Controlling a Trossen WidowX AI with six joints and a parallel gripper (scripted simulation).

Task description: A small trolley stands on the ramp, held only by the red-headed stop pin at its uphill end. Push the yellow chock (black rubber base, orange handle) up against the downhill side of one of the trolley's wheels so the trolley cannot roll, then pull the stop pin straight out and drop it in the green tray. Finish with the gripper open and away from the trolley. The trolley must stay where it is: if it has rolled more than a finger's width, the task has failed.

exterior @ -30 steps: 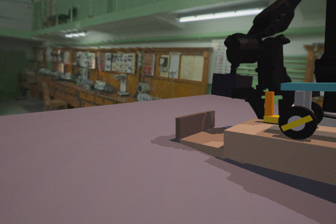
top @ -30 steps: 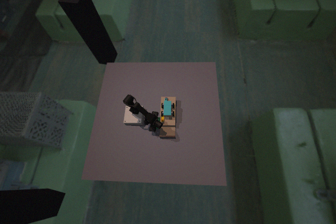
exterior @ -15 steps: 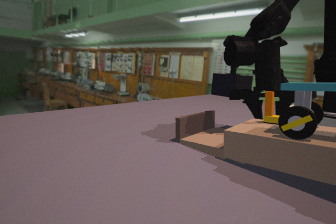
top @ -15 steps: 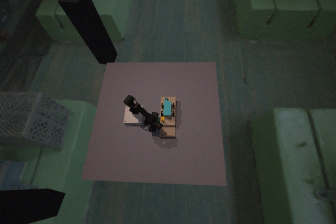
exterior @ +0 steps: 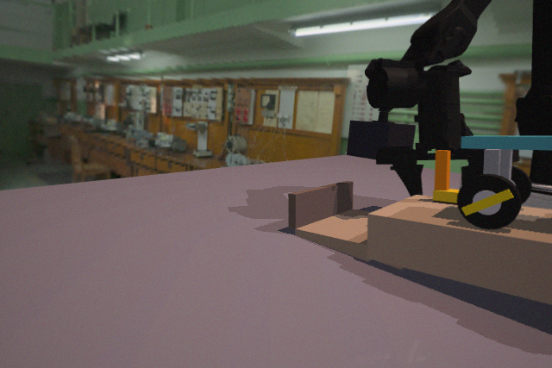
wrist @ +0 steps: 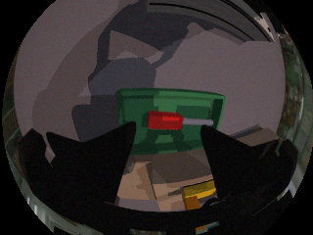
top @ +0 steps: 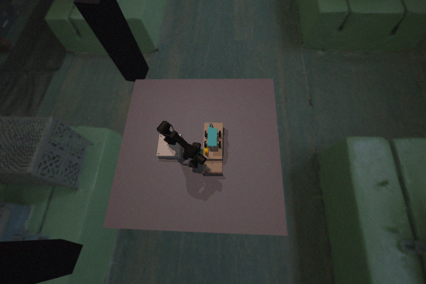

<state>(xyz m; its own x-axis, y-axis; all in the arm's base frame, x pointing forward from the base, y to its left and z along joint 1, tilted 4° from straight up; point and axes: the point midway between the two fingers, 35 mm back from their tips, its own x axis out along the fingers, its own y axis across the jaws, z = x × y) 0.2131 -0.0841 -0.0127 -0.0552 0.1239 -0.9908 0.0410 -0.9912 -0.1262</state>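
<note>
My gripper tip is 2 cm to the right of the red-headed stop pin and 1 cm above it. Round my gripper tip: dark end wall 15 cm ahead, 11 cm to the right; then yellow chock 7 cm ahead, 5 cm to the left, 6 cm above; then tan ramp 10 cm ahead, 14 cm to the left, 2 cm above.
</note>
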